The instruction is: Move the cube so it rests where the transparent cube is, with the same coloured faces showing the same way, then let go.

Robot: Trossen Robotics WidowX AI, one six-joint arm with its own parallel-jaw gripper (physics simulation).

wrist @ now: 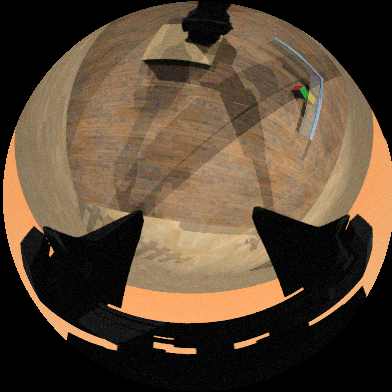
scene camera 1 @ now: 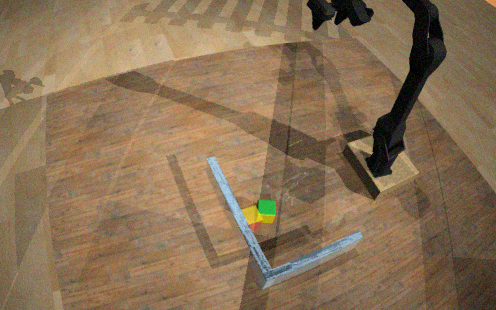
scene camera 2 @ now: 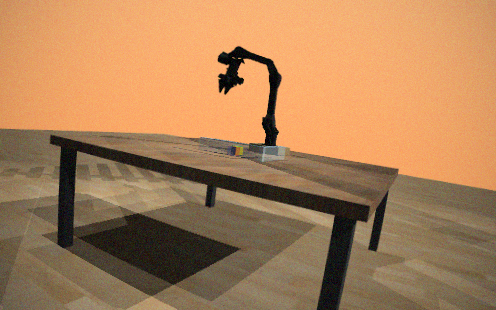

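Note:
The solid cube stands on the table, green face up, with a yellow side in scene camera 1 and red and black sides in the wrist view. The transparent cube, yellow on top with a reddish side, is close beside it, nearer the long arm of the wall. In scene camera 2 the two cubes overlap and are too small to tell apart. My gripper is open and empty, high above the table and far from both cubes. It is partly cut off in scene camera 1.
A see-through L-shaped wall with a pale blue top edge stands around two sides of the cubes. My arm's base sits on a light wooden block on the brown table. Dark shadows cross the table.

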